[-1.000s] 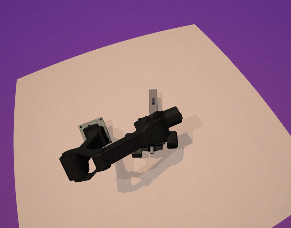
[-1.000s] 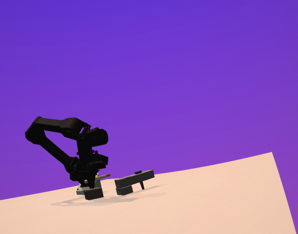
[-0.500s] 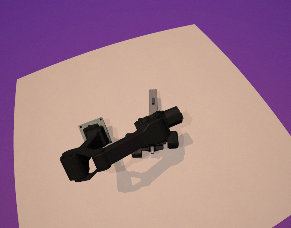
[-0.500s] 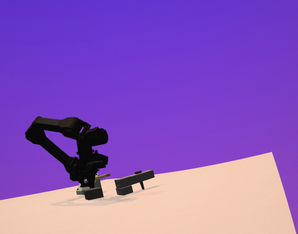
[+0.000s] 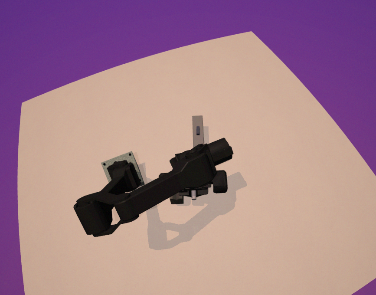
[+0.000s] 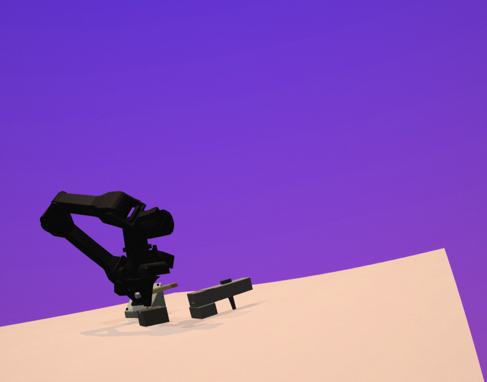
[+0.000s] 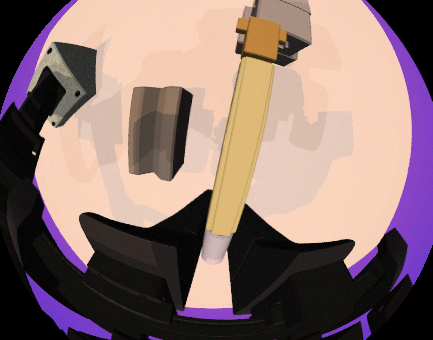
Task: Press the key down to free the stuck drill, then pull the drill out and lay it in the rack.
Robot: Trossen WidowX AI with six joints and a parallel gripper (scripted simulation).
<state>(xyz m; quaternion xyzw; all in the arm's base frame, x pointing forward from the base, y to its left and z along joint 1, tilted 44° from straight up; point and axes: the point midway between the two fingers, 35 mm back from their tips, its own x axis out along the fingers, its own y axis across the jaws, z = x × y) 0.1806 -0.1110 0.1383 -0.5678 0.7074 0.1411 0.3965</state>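
My gripper tip is now 40 mm below the drill, 30 mm to the right of it and 20 mm short of it. Also, from my gripper tip: rack block 50 mm to the left, 40 mm behind, 30 mm below; then housing 170 mm to the left, 100 mm ahead, 10 mm below; then key 200 mm to the left, 110 mm ahead.
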